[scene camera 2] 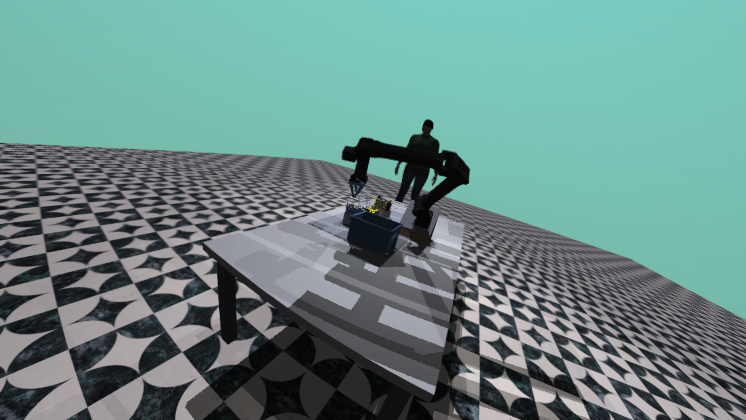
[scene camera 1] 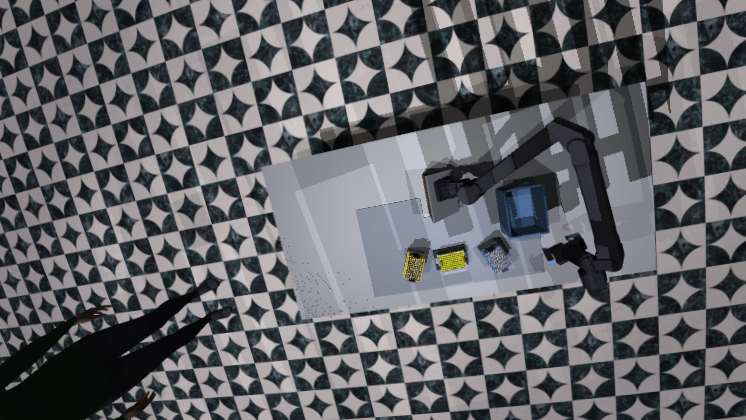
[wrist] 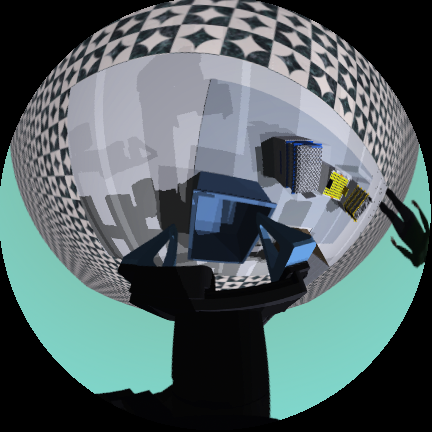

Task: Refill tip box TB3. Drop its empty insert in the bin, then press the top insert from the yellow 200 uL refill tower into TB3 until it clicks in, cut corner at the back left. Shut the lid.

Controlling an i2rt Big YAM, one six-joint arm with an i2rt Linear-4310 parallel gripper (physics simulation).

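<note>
The tip box [scene camera 1: 452, 260] [wrist: 336, 185], probably TB3, holds a bright yellow insert and stands between the two towers; its label is not readable. The yellow refill tower [scene camera 1: 414, 266] [scene camera 2: 383, 202] [wrist: 356, 202] stands at the left of the row in scene camera 1, with a dotted insert on top. The blue bin [scene camera 1: 523, 210] [scene camera 2: 373, 234] [wrist: 220, 232] stands open behind the right end of the row. My gripper [scene camera 1: 561, 249] [scene camera 2: 356, 194] [wrist: 214, 222] is open and empty, raised above the table to the right of the row, pointing down.
A blue refill tower [scene camera 1: 495, 257] [wrist: 308, 170] stands between the tip box and my gripper. A blue-grey mat [scene camera 1: 386, 229] [wrist: 225, 130] lies under the row. The arm's base plate [scene camera 1: 443, 206] is behind the tip box. A person [scene camera 1: 67, 360] [scene camera 2: 423, 143] stands beyond the table's far end.
</note>
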